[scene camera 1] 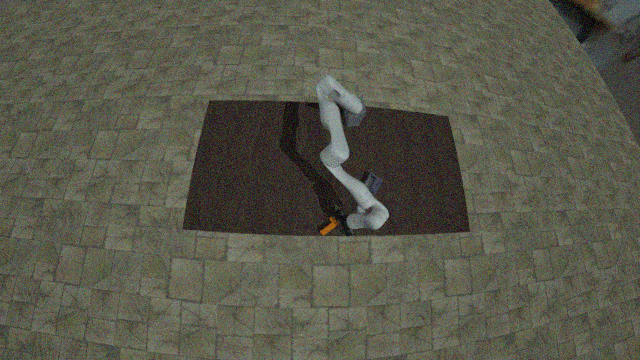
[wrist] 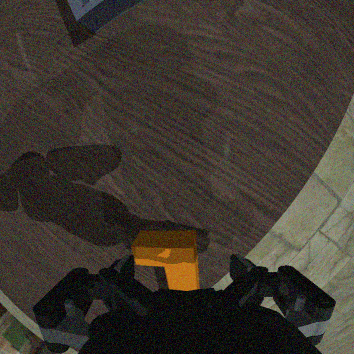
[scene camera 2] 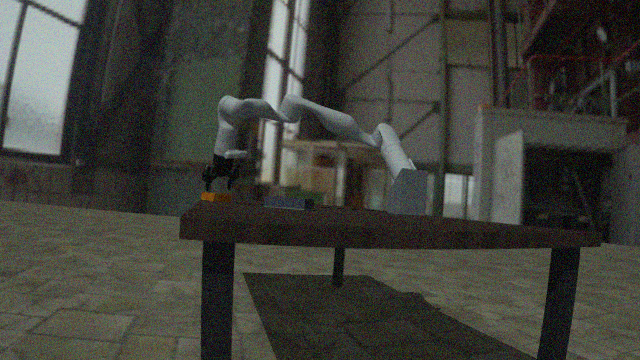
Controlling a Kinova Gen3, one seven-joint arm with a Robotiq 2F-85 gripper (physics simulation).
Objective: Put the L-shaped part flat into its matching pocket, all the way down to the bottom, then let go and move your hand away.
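Places are measured from the arm's base along level axes (x right, y ahead, z up), in metres.
Pixels of known places: gripper, fingertip midpoint: (scene camera 1: 336, 224) (wrist: 182, 265) (scene camera 2: 218, 190); arm's base, origin of the base link: (scene camera 1: 356, 108) (scene camera 2: 407, 181).
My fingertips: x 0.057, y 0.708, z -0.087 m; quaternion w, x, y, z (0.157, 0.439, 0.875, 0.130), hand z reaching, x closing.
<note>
For each thing: its top centre in the pictures, then the offset to it from my fingertips.
- orange L-shaped part, middle of its top: (wrist: 168, 286) (scene camera 2: 216, 193) (scene camera 1: 327, 225) dy +0.013, dx +0.046, dz -0.012 m
- blue-grey block with the pocket, middle of its top: (scene camera 2: 289, 197) (scene camera 1: 371, 185) dy -0.247, dx -0.196, dz -0.005 m
The orange L-shaped part (scene camera 1: 329, 226) (scene camera 2: 216, 197) (wrist: 182, 274) lies on the table near its edge, away from the arm's base. My gripper (scene camera 2: 218, 187) (wrist: 182, 265) is open and empty. In the wrist view the part shows between and beyond the spread fingertips; in the second scene view the fingertips are a little above it. The blue-grey block with the pocket (scene camera 1: 372, 183) (scene camera 2: 285, 202) (wrist: 89, 9) stands on the table, nearer the base. The arm covers part of it in the first scene view, and a corner of it shows in the wrist view.
The dark wooden table (scene camera 1: 240, 165) (scene camera 2: 400, 232) has its edge close beside the part, with tiled floor beyond. The arm's grey base block (scene camera 1: 355, 117) (scene camera 2: 407, 192) stands at the other side of the table. The arm's shadow falls across the table beside the part.
</note>
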